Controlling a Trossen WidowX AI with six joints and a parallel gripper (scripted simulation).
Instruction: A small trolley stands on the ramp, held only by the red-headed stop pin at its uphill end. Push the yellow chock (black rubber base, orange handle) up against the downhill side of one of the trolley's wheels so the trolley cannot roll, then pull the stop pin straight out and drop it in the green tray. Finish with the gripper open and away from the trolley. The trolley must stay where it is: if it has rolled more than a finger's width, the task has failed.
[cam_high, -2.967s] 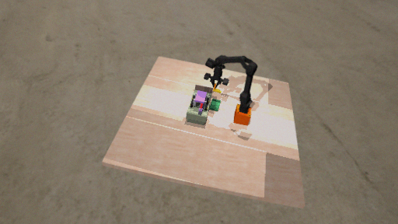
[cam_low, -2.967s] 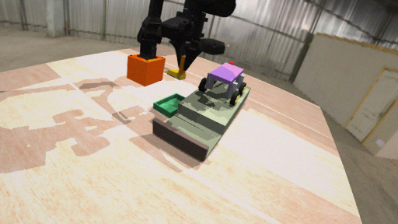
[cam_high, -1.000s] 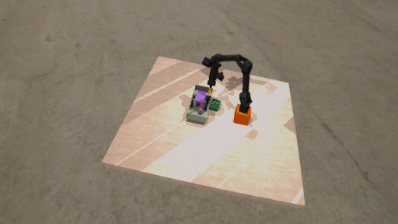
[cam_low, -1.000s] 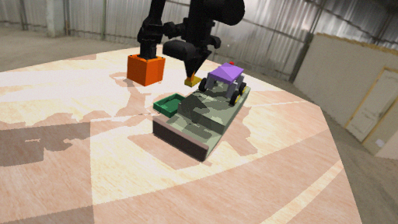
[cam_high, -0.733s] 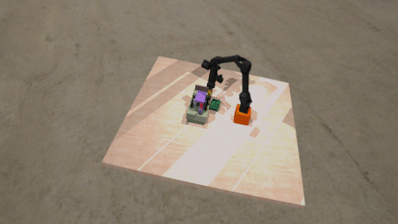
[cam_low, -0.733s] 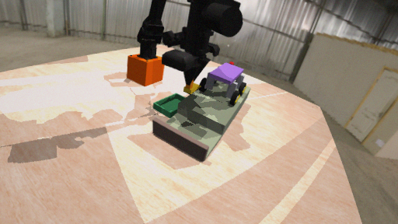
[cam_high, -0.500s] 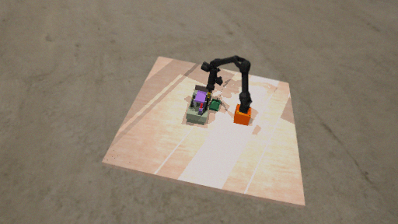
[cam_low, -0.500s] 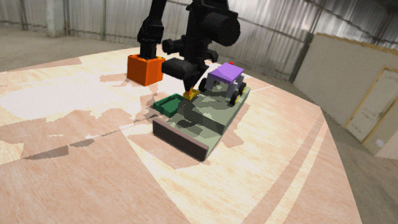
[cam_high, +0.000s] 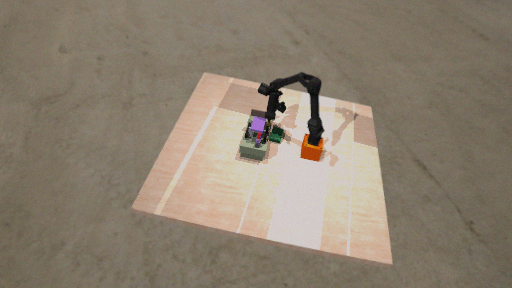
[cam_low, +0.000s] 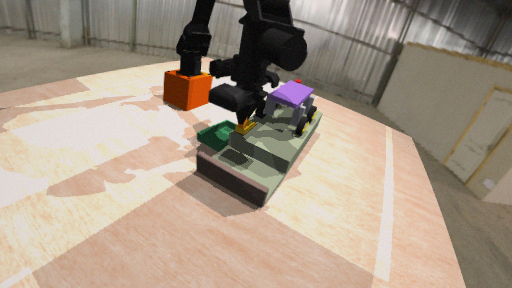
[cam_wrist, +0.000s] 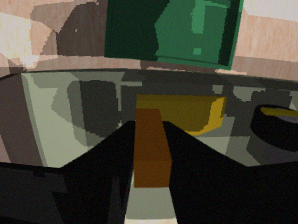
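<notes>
Right now my gripper tip is 240 mm to the right of the stop pin, 40 mm below it and 20 mm short of it. Also, from my gripper tip: yellow chock: 20 mm to the left, 10 mm below; then dark raised lip: 110 mm to the right, 60 mm ahead, 50 mm below; then trolley: 140 mm to the left, 40 mm ahead, 20 mm above.
</notes>
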